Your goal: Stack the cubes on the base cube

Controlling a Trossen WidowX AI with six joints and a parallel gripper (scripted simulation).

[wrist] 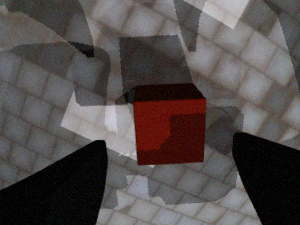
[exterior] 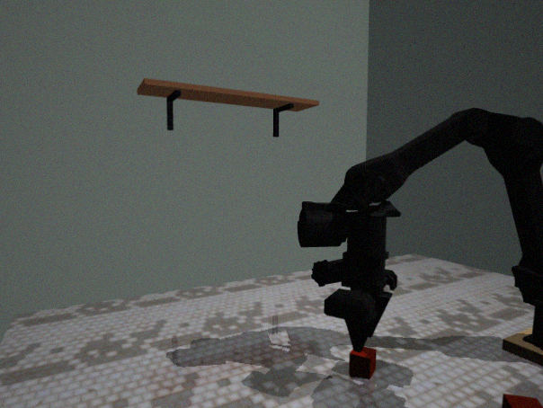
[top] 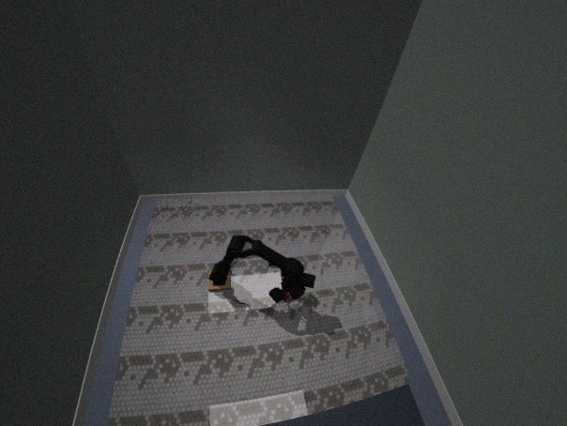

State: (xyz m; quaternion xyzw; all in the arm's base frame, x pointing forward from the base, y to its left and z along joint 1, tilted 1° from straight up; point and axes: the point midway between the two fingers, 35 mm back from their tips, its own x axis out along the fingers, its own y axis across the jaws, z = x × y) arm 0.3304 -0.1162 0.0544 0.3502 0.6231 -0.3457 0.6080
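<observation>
The red cube is 220 mm to the left of my gripper tip, 30 mm behind it and 10 mm above it. Round my gripper tip: blue base cube: 210 mm to the left, 40 mm behind, 30 mm below.
</observation>
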